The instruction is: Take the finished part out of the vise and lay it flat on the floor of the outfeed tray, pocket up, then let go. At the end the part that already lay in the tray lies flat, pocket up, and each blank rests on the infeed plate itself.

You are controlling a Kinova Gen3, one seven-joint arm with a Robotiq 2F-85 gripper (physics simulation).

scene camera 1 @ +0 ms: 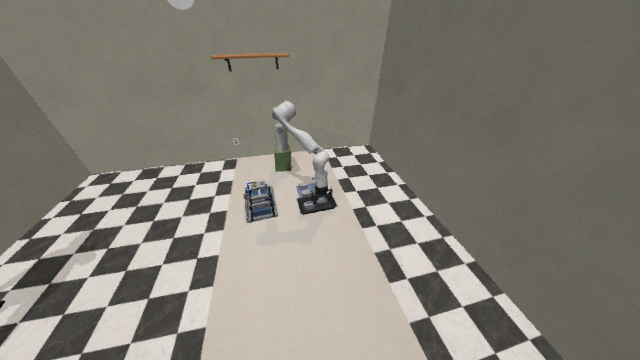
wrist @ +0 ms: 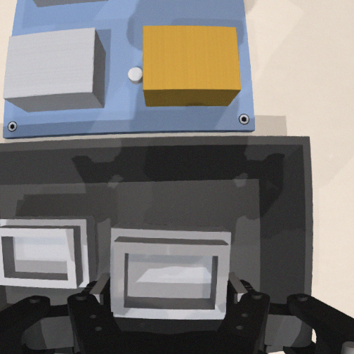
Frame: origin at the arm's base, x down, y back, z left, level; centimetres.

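Seen in the pictures: gripper, fingertip midpoint: (scene camera 1: 321, 202); arm's base at its link origin: (scene camera 1: 282, 148).
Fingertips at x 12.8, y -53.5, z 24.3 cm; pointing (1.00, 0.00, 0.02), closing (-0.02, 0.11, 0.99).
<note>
Pixels of each thing's top centre, then the offset from my fingertips to it. "*": a spot on its surface instead.
- black outfeed tray at a spot on its surface: (scene camera 1: 318, 209) * dz -2.7, dx +0.9, dy -4.9 cm
- grey part at its top centre: (scene camera 1: 308, 203) dz -8.2, dx +0.1, dy +0.8 cm
- vise at its top centre: (scene camera 1: 258, 192) dz -40.1, dx -5.1, dy +9.6 cm
My gripper (scene camera 1: 322, 194) (wrist: 168, 289) is shut on the finished part (wrist: 170, 247), a grey block held level with its pocket up, over the right half of the black outfeed tray (scene camera 1: 318, 209) (wrist: 287, 215). The held part looks larger than the lying one, so it appears a little above the tray floor; the gap itself is hidden. Another grey part (scene camera 1: 309, 205) (wrist: 40, 250) lies flat, pocket up, left of it, apart from it. On the blue infeed plate (wrist: 120, 112) rest a grey blank (wrist: 50, 65) and an orange block (wrist: 190, 57); another grey blank (wrist: 70, 2) is cut off by the view.
The vise (scene camera 1: 260, 202) stands left of the tray in the scene view. The infeed plate borders the tray's far wall. A small white pin (wrist: 135, 75) stands beside the orange block. The tray's right wall rises to the right of my right finger. The green arm base (scene camera 1: 282, 160) stands behind.
</note>
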